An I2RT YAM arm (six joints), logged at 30 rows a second.
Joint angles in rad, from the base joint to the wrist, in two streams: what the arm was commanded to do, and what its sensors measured. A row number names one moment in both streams.
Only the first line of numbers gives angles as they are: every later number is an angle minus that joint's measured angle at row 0.
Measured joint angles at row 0:
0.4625, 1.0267, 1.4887, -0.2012, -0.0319, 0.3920
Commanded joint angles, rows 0 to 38:
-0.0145, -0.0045, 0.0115, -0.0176, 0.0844, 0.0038
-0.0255, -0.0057, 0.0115, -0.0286, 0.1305, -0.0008
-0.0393, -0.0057, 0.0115, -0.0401, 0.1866, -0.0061
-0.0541, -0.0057, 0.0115, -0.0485, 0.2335, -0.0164
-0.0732, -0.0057, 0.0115, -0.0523, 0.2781, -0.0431
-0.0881, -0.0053, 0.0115, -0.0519, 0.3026, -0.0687
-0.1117, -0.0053, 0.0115, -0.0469, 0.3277, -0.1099
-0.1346, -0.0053, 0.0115, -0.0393, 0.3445, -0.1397
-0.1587, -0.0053, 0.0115, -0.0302, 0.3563, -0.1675
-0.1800, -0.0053, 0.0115, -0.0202, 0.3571, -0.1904
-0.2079, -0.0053, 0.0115, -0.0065, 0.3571, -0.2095
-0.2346, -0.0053, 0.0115, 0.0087, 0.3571, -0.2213
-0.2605, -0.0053, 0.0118, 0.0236, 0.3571, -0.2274
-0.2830, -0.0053, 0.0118, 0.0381, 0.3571, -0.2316
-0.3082, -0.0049, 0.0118, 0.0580, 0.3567, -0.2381
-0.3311, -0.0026, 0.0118, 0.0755, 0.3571, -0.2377
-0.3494, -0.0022, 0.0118, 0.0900, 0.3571, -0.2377
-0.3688, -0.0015, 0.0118, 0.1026, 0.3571, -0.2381
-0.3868, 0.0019, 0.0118, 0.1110, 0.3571, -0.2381
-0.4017, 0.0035, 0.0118, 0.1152, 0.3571, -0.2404
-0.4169, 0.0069, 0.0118, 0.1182, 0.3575, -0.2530
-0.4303, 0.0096, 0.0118, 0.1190, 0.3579, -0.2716
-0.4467, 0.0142, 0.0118, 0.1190, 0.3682, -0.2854
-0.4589, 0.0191, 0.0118, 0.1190, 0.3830, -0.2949
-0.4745, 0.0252, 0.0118, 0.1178, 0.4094, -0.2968
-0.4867, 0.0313, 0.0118, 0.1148, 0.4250, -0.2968
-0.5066, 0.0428, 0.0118, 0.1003, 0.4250, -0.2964
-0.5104, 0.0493, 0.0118, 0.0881, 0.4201, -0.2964
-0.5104, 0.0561, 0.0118, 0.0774, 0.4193, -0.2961
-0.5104, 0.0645, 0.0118, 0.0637, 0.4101, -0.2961
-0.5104, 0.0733, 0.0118, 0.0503, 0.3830, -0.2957
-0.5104, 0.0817, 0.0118, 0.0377, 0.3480, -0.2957
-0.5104, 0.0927, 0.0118, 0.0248, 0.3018, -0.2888
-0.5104, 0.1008, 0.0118, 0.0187, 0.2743, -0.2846
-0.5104, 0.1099, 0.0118, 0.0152, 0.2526, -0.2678
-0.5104, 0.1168, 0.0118, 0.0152, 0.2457, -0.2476
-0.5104, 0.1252, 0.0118, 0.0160, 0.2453, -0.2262
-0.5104, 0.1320, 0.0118, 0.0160, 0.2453, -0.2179
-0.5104, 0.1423, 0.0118, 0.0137, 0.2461, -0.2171
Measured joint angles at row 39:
-0.5077, 0.1275, 0.0000, 0.0129, 0.2915, -0.2591
